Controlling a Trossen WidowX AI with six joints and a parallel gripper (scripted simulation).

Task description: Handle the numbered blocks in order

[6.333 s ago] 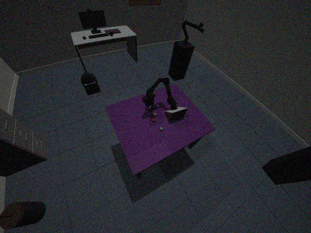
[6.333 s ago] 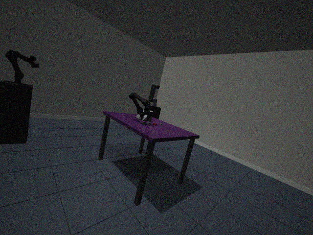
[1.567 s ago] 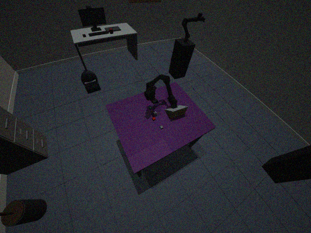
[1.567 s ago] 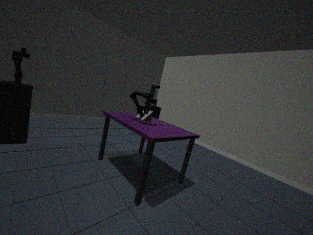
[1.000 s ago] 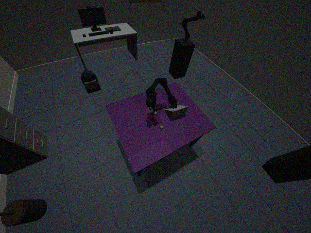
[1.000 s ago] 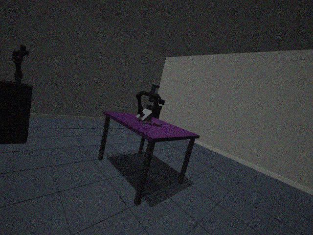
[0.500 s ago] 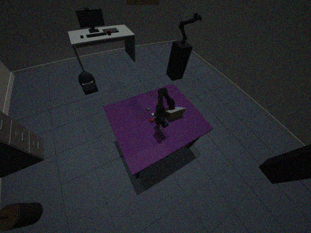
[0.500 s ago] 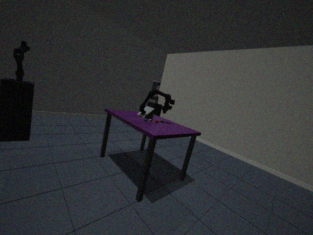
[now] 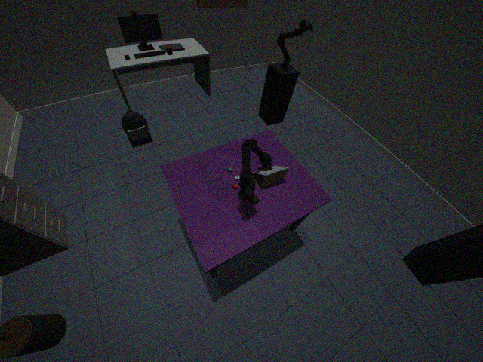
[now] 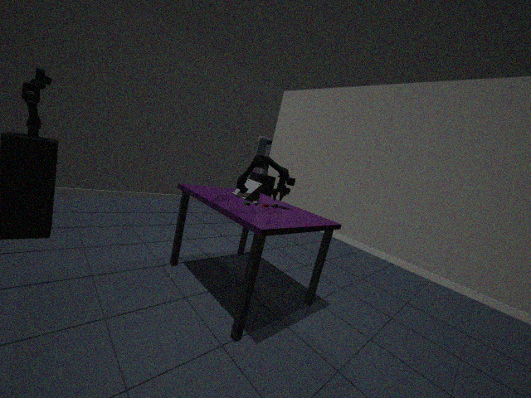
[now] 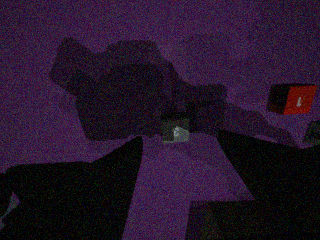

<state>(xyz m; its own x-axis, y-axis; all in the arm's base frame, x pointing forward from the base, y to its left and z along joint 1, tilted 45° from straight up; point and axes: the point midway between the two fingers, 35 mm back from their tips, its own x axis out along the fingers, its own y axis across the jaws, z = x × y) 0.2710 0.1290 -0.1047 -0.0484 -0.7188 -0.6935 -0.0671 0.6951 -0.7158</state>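
My gripper tip is 1 cm past the grey block and 4 cm above it. The rest, counted from my gripper tip: green block 31 cm to the right, 4 cm below; red block 3 cm ahead, 14 cm to the right, 4 cm below; white block 2 cm behind, 21 cm to the right, 4 cm below.
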